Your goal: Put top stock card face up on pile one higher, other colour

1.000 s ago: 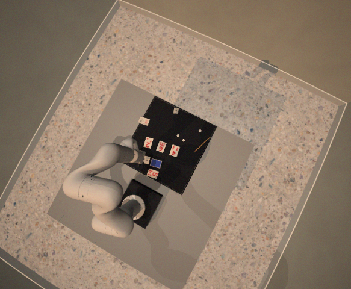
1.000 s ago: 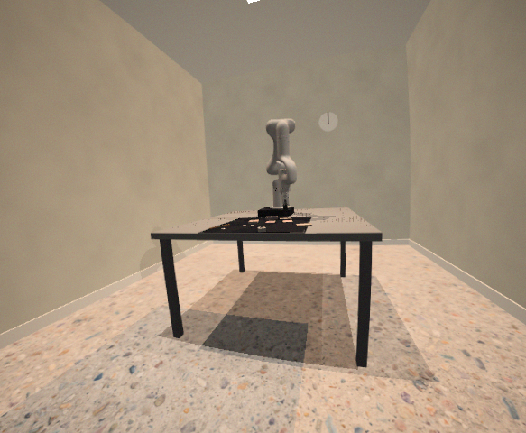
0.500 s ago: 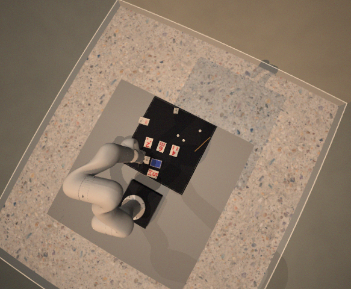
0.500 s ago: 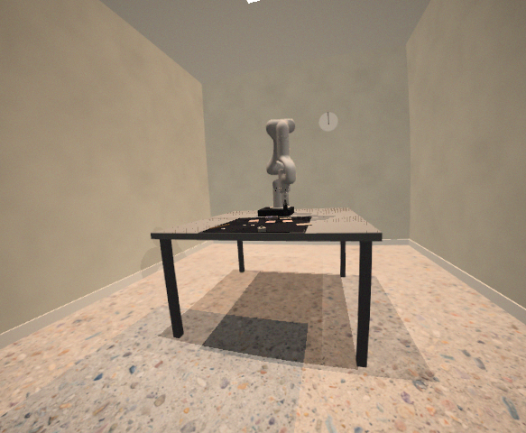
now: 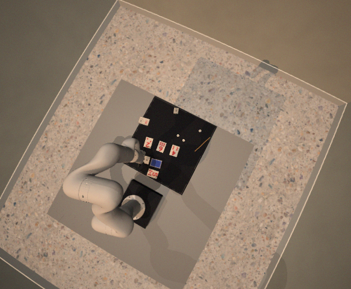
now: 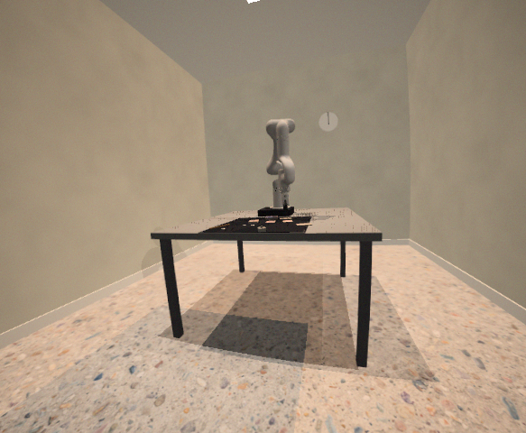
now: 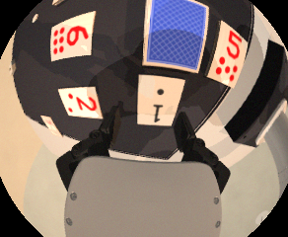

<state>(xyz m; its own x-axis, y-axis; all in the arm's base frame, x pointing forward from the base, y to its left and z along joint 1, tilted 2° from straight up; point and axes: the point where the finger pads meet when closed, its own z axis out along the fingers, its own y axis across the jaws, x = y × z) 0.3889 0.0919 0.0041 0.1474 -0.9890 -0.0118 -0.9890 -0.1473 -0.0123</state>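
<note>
My gripper is now 12 cm to the left of the red 5 card, 9 cm past it and 4 cm above it. Also, from my hand: black card cloth: 18 cm ahead, 13 cm to the right, 6 cm below; thin wooden stick: 40 cm to the right, 30 cm ahead, 4 cm below; small block: 47 cm ahead, 8 cm to the right, 3 cm below.
</note>
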